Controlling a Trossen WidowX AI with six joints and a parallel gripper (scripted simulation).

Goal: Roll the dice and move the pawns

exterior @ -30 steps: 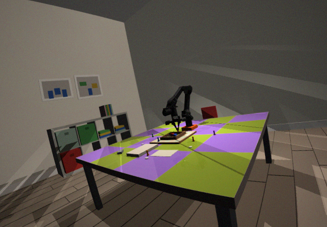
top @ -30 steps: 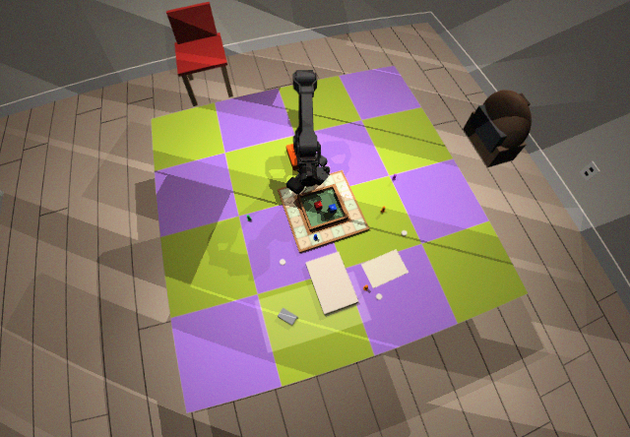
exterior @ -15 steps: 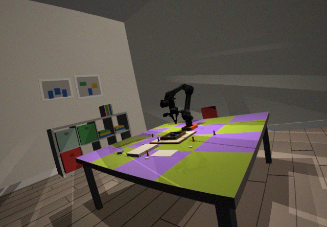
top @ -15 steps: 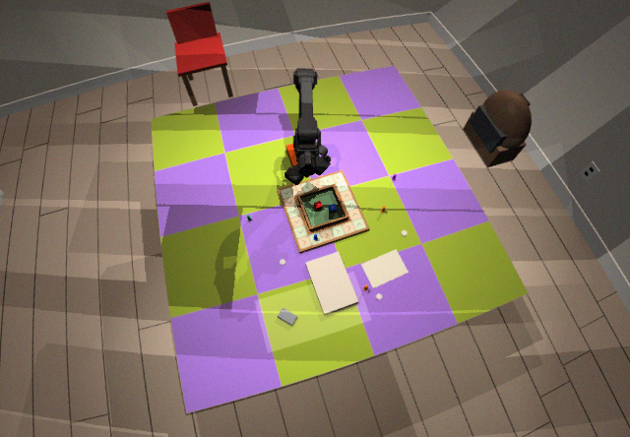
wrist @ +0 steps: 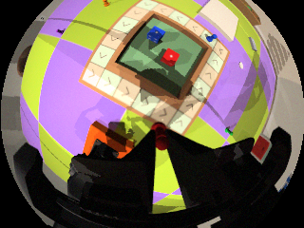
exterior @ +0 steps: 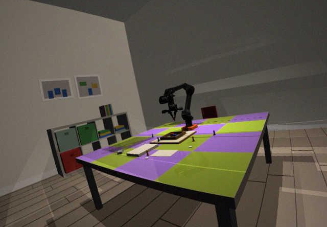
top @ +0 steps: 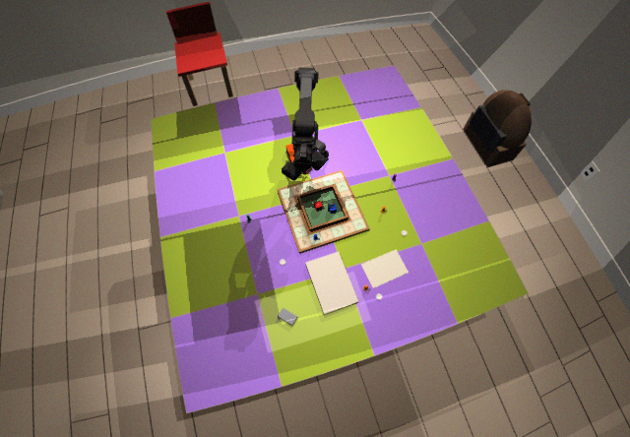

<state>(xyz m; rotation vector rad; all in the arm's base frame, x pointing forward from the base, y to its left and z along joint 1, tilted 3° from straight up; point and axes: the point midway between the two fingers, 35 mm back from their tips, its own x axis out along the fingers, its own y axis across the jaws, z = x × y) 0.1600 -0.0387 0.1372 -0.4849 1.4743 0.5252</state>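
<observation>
My gripper tip is 23 cm short of the blue pawn, 2 cm to the left of it and 11 cm above it. Also, from my gripper tip: purple pawn 5 cm ahead, 38 cm to the left, 12 cm below; red pawn 1 cm above; green tray 11 cm ahead, 4 cm to the left, 13 cm below.
</observation>
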